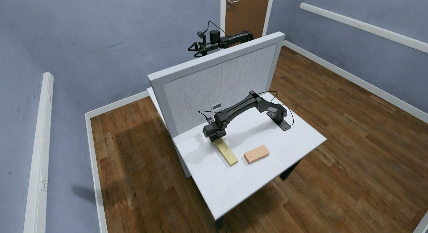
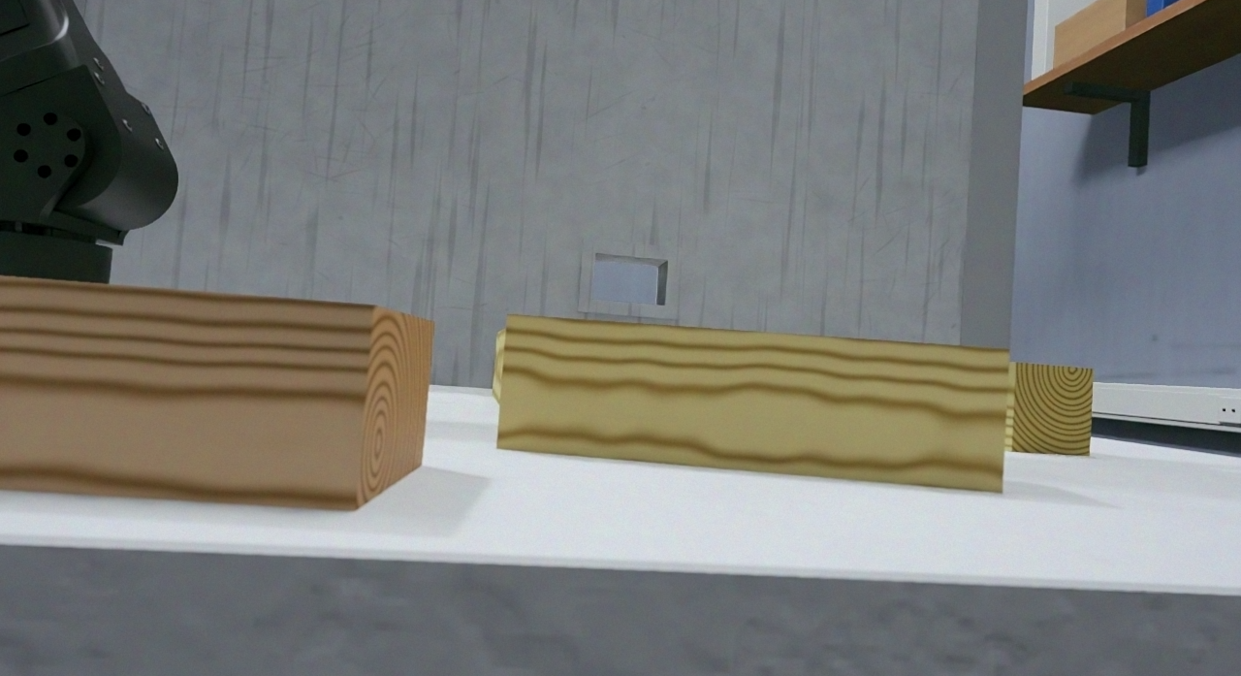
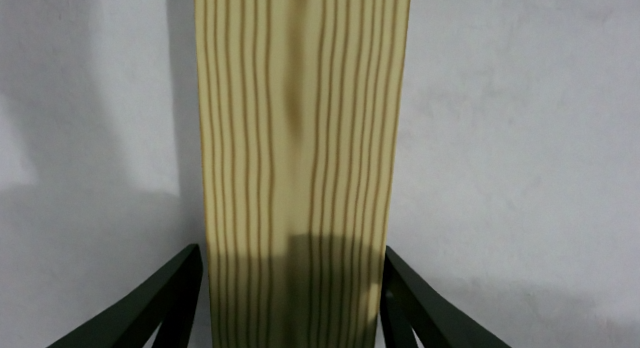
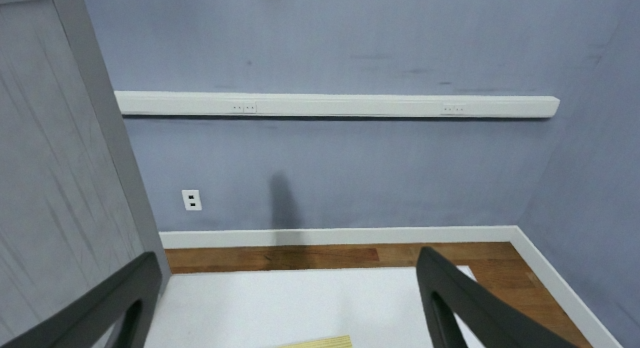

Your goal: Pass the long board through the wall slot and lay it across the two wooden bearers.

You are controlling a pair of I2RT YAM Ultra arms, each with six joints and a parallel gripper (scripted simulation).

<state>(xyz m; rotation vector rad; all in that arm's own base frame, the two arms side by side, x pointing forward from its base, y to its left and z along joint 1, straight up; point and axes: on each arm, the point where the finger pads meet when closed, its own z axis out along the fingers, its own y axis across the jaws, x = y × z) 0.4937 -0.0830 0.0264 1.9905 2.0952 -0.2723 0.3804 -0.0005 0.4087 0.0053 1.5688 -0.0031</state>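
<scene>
Right now my left hand is 50 mm to the right of the long pale board and 10 mm above it. Round my left hand: brown offcut: 250 mm to the left, 150 mm behind, 10 mm below; then pale wooden bearer: 420 mm to the right, 40 mm ahead.
</scene>
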